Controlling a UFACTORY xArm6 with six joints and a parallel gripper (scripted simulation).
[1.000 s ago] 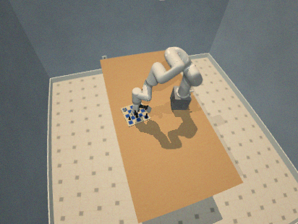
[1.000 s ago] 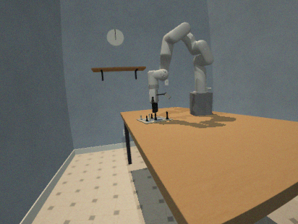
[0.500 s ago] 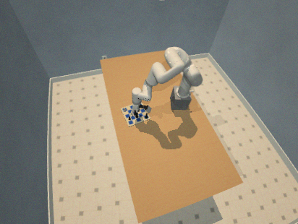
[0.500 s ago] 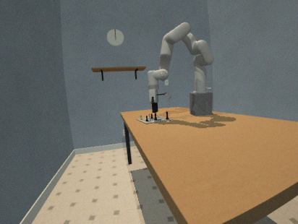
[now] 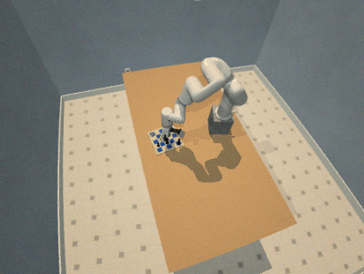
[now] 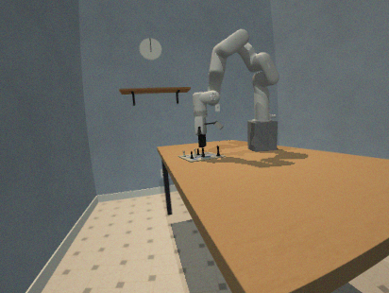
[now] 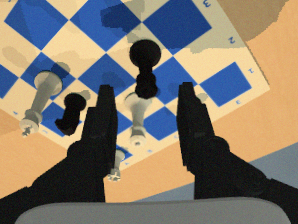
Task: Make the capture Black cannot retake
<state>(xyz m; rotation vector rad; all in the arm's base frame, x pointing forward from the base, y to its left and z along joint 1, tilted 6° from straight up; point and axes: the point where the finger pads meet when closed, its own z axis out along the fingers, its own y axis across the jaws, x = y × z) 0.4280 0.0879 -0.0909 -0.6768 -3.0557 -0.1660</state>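
Right now my hand is 4 cm short of the white piece, 3 cm to the left of it and 5 cm above it. From my hand the other things lie so: black piece 7 cm ahead, 1 cm to the left, 6 cm below; chessboard 1 cm ahead, 4 cm to the right, 8 cm below.
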